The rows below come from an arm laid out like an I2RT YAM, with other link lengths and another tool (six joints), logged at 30 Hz.
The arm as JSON. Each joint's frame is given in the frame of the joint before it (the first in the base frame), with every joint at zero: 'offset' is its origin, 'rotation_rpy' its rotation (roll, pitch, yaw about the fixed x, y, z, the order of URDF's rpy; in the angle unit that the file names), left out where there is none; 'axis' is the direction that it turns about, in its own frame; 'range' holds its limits. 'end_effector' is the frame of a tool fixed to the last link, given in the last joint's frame.
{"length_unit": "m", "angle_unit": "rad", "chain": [
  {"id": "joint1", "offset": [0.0, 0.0, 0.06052], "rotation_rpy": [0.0, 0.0, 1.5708], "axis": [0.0, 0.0, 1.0], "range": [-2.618, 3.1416]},
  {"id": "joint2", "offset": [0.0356, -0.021, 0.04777], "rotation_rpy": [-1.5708, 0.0, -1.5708], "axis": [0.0, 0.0, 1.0], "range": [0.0, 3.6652]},
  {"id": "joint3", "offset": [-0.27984, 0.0, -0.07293], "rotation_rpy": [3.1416, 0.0, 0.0], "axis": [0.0, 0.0, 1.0], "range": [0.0, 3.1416]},
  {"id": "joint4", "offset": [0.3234, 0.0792, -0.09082], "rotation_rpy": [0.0, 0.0, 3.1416], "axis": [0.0, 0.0, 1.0], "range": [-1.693, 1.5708]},
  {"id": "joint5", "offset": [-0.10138, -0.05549, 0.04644], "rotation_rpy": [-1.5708, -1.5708, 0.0], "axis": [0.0, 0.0, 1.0], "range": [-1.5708, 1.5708]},
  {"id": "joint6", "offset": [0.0, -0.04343, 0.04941], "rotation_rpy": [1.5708, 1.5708, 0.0], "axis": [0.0, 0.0, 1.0], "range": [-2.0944, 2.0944]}
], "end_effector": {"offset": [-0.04, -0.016, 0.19], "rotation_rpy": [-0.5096, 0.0, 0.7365]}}
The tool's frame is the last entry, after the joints.
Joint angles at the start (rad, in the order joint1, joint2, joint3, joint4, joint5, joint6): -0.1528 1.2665 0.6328 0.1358 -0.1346 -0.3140
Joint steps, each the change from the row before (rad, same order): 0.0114 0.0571 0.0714 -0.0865 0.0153 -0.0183; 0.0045 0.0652 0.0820 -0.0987 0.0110 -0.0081; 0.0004 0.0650 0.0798 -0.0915 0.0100 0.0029; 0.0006 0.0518 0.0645 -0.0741 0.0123 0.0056; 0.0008 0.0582 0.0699 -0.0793 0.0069 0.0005; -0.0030 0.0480 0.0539 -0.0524 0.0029 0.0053; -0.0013 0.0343 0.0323 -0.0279 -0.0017 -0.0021; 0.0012 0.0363 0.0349 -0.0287 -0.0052 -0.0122; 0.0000 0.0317 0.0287 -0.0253 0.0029 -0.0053
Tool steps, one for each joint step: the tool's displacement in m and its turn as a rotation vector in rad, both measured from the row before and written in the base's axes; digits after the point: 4 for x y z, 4 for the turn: 0.0029 0.0012 -0.0109 -0.0129 0.0726 0.0075; 0.0018 -0.0008 -0.0117 -0.0015 0.0820 0.0001; 0.0011 -0.0022 -0.0107 0.0064 0.0768 -0.0091; 0.0000 -0.0023 -0.0082 0.0040 0.0619 -0.0122; -0.0008 -0.0011 -0.0093 0.0045 0.0677 -0.0043; 0.0008 -0.0022 -0.0069 0.0075 0.0463 -0.0089; 0.0007 -0.0005 -0.0063 0.0042 0.0294 0.0014; 0.0012 0.0012 -0.0063 0.0012 0.0292 0.0141; 0.0000 -0.0009 -0.0066 -0.0015 0.0283 0.0028
